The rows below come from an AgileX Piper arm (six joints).
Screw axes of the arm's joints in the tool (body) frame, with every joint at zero. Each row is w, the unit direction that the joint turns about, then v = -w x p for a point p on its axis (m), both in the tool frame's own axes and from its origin. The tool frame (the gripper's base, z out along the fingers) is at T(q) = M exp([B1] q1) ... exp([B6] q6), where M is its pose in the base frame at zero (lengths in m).
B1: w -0.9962 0 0.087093 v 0 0.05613 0
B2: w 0 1 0 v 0.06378 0 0.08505
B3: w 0 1 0 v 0.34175 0 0.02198
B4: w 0 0 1 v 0 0 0
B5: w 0 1 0 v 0.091 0 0
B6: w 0 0 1 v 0 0 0
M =
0.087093 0 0.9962 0.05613
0 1 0 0
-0.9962 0 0.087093 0.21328
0 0 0 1
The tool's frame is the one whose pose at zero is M.
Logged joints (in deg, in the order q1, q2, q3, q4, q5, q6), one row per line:
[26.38 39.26 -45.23 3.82 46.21 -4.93]
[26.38 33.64 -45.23 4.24 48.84 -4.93]
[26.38 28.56 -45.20 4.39 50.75 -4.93]
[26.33 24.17 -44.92 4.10 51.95 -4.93]
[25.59 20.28 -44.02 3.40 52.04 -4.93]
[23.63 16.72 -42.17 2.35 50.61 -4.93]
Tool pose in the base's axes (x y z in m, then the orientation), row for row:
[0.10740 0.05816 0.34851 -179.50 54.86 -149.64]
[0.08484 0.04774 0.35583 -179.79 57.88 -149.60]
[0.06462 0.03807 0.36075 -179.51 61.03 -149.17]
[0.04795 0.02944 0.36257 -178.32 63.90 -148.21]
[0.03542 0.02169 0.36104 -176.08 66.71 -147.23]
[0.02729 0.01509 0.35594 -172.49 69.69 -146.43]
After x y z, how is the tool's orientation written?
As angles about the fixed x, y, z axes (roll, pitch, yaw), in degrees.
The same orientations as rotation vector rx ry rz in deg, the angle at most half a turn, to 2 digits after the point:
[-32.71 121.67 16.59]
[-32.13 118.74 17.62]
[-31.57 115.64 18.29]
[-31.00 112.76 18.32]
[-29.68 110.02 17.41]
[-27.09 107.28 15.28]

